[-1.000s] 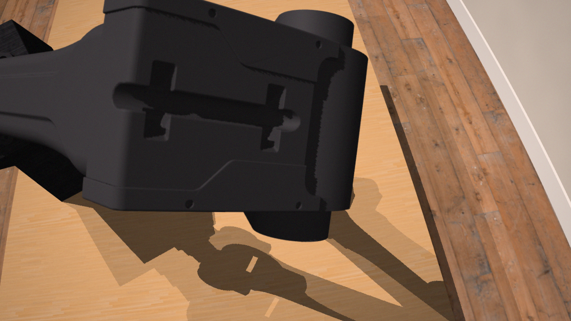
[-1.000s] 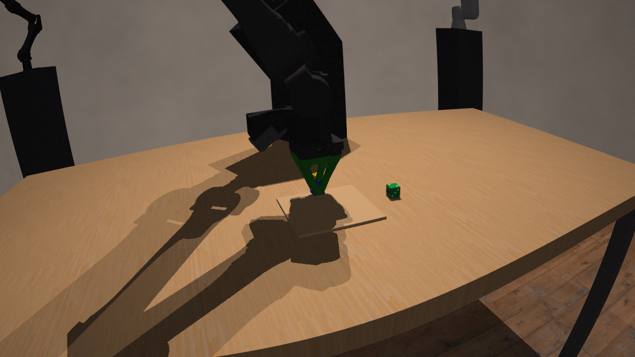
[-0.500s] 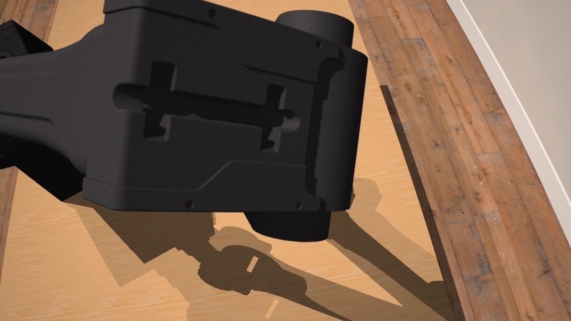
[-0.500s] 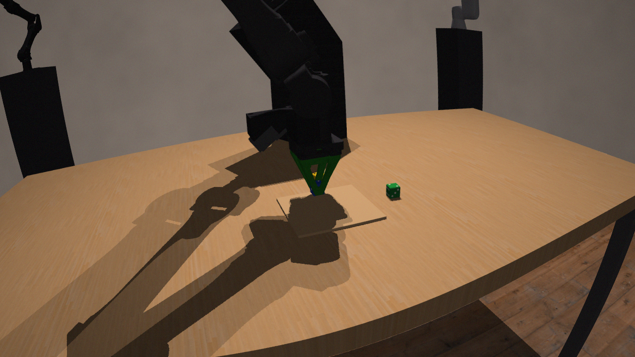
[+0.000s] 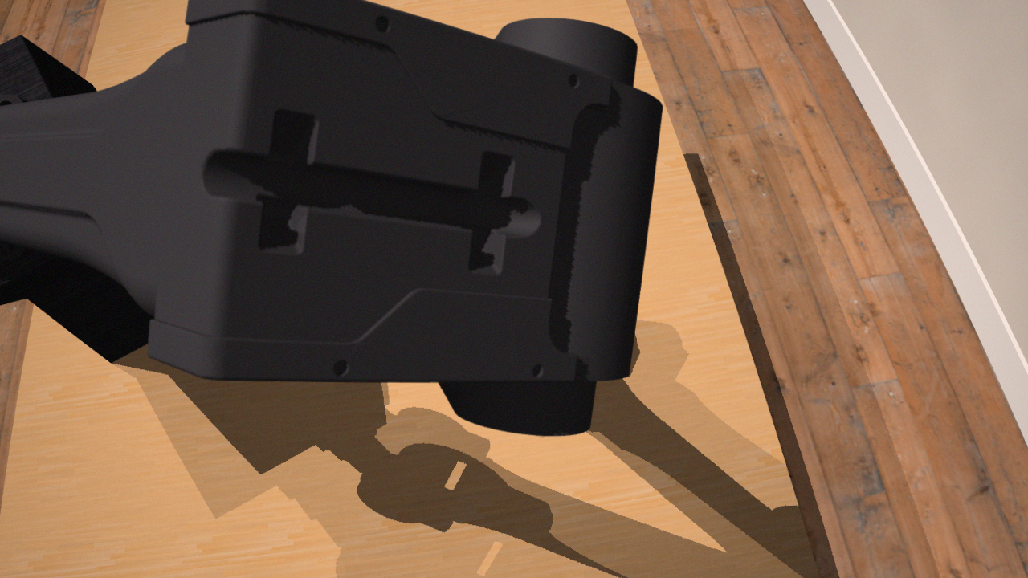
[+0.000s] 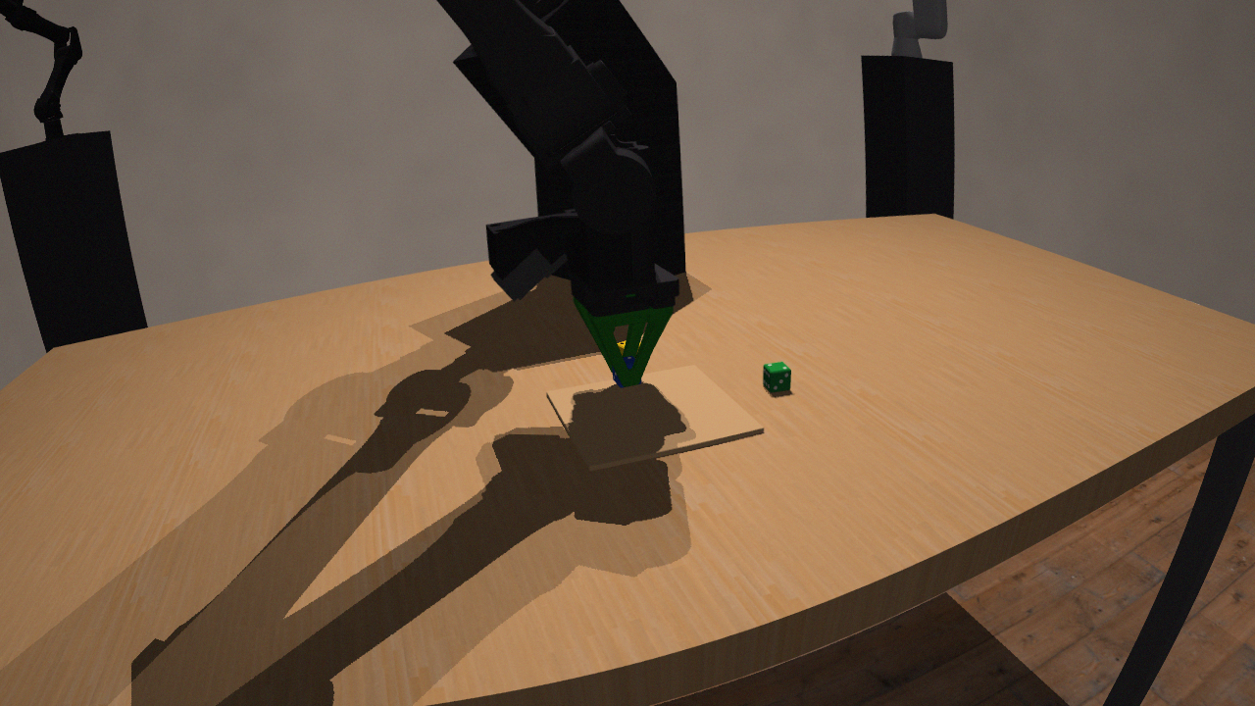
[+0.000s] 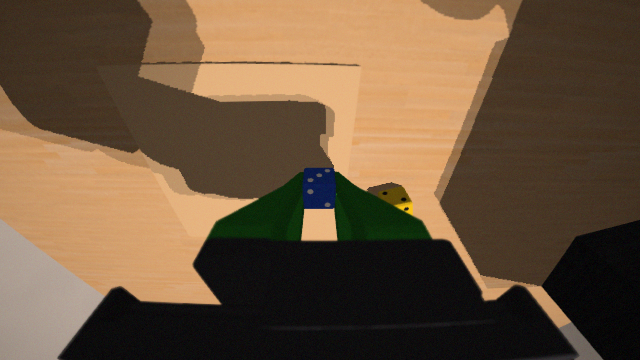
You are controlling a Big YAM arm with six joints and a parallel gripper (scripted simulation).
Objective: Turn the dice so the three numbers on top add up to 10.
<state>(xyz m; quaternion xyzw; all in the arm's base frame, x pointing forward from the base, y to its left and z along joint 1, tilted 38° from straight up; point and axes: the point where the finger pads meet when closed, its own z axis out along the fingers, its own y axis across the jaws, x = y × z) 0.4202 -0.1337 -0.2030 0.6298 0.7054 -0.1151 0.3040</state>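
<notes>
The blue die lies right at my hand. Also, from my hand: green die: 120 mm to the left, 50 mm ahead, 10 mm below; then tan mat: 50 mm ahead, 20 mm below; then yellow die: 60 mm behind, 20 mm to the left, 10 mm below.
</notes>
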